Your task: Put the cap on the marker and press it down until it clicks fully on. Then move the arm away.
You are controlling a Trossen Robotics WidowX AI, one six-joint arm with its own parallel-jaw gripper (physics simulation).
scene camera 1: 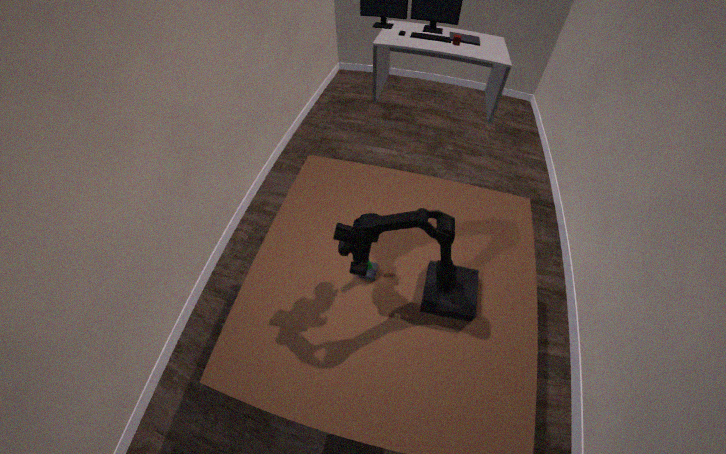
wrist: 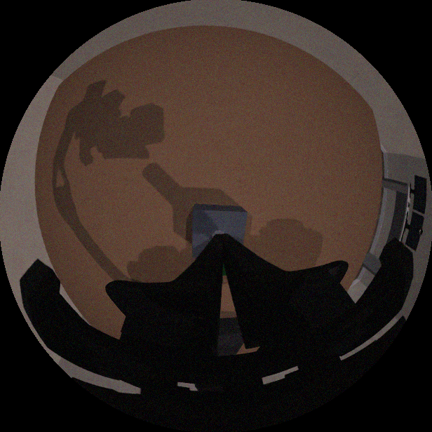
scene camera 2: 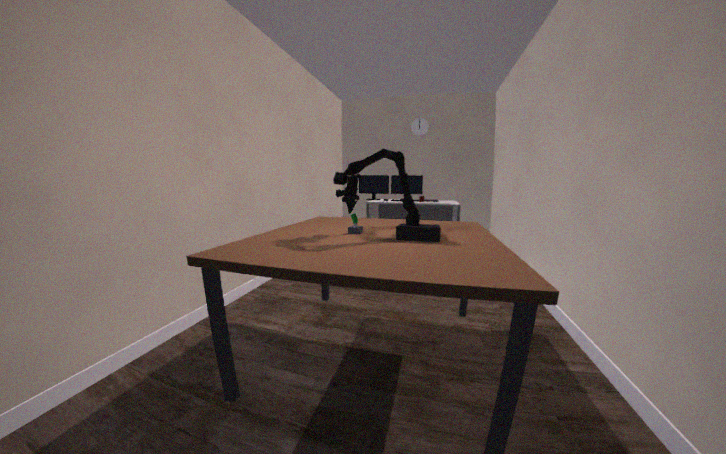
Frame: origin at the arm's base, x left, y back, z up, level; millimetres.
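Seen in the pictures: gripper, fingertip midpoint: (scene camera 1: 360,260) (scene camera 2: 349,213); arm's base at its link origin: (scene camera 1: 444,285) (scene camera 2: 412,225).
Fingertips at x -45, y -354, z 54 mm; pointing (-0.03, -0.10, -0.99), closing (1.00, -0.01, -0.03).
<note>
Pixels of each thing's top centre, then the offset from my fingertips to it. Level surfaces: height alone.
- green cap at its top centre: (scene camera 1: 367,260) (scene camera 2: 354,213) dx -2, dy +28, dz -1 mm
- grey-blue block at its top centre: (scene camera 1: 368,268) (scene camera 2: 355,226) dx -3, dy +33, dz -77 mm
- marker at its top centre: (scene camera 2: 355,217) dx -3, dy +33, dz -21 mm
- brown table at its surface level: dz -113 mm
The green cap (scene camera 2: 354,218) (scene camera 1: 369,265) stands above the grey-blue block (scene camera 2: 354,230) (scene camera 1: 370,274) (wrist: 234,220) and leans to the left in the second scene view. A small pale bit of the marker (scene camera 2: 355,225) shows between cap and block; whether the cap sits fully on it cannot be told. My gripper (scene camera 2: 350,212) (wrist: 220,239) is shut and empty, with its fingertips just above and slightly left of the cap's top in the second scene view. In the wrist view the fingers hide most of the cap, and a green sliver shows between them.
The arm's dark base (scene camera 1: 449,291) (scene camera 2: 418,232) stands on the brown table (scene camera 1: 428,374) (scene camera 2: 385,262), to the right of the block. The arm's shadow falls across the table. A white desk (scene camera 1: 439,49) with two monitors stands against the far wall.
</note>
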